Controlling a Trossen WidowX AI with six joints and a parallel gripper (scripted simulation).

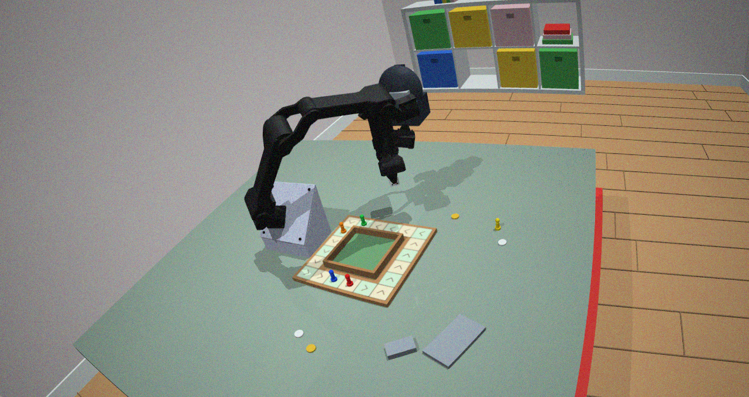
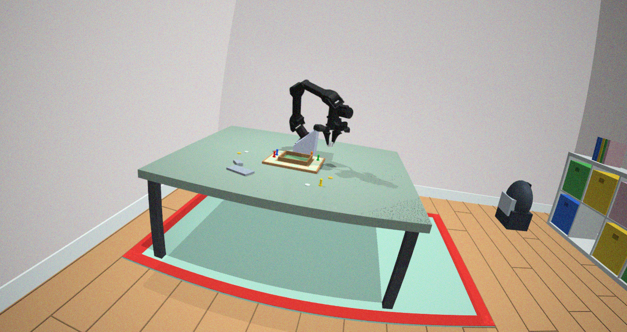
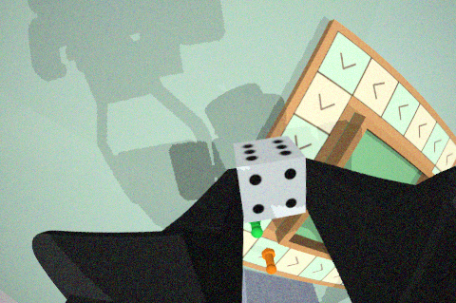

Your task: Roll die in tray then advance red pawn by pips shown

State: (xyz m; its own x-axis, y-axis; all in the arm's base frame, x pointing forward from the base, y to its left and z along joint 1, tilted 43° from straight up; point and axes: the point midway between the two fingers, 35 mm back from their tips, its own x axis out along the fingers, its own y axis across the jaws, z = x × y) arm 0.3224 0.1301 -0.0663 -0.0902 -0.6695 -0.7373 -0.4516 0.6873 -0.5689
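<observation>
The red pawn lies 280 mm to the right of my gripper tip, 100 mm below it and 40 mm behind it. The rest, counted from my gripper tip: green pawn 100 mm below, 100 mm behind, 50 mm to the right; then orange pawn 150 mm behind, 100 mm below, 90 mm to the right; then white die right at my gripper tip.
</observation>
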